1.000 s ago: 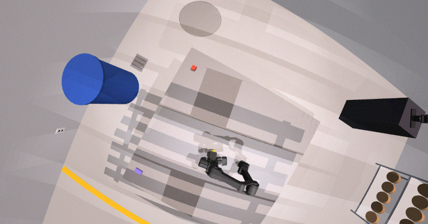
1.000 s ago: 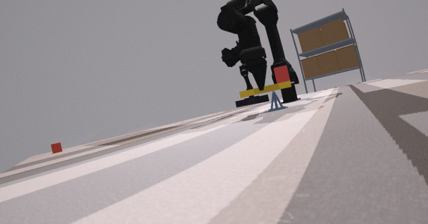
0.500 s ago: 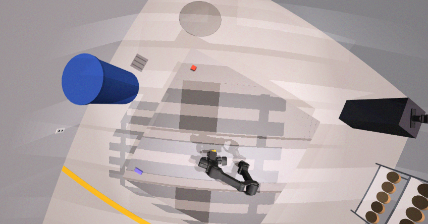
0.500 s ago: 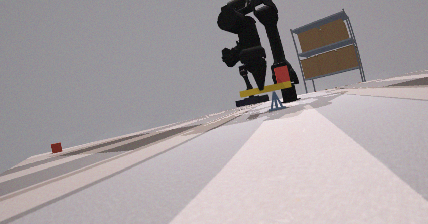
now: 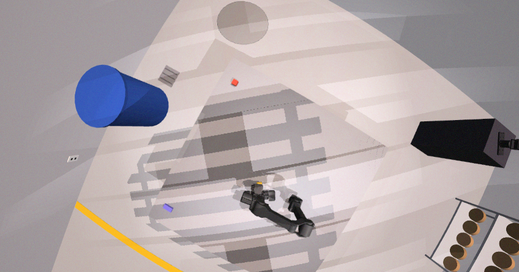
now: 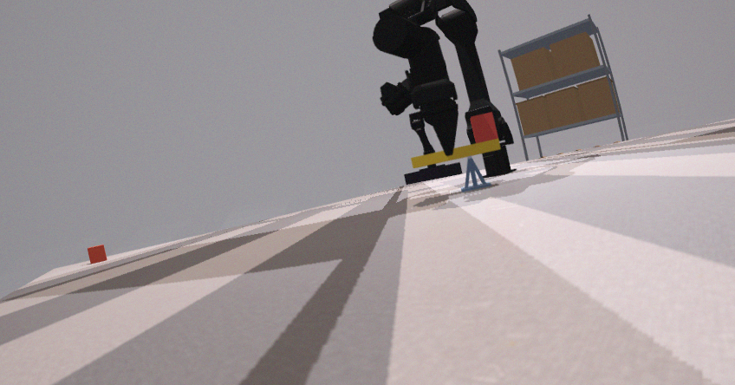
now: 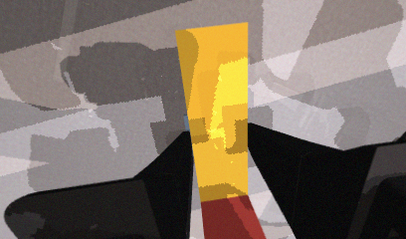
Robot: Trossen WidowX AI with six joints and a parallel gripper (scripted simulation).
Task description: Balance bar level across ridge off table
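My gripper tip is 20 mm past the yellow bar, 30 mm to the right of it and 20 mm below it. Also, from my gripper tip: small red cube (490 mm ahead, 540 mm to the right, 40 mm below); small purple block (490 mm ahead, 460 mm to the left, 50 mm below).
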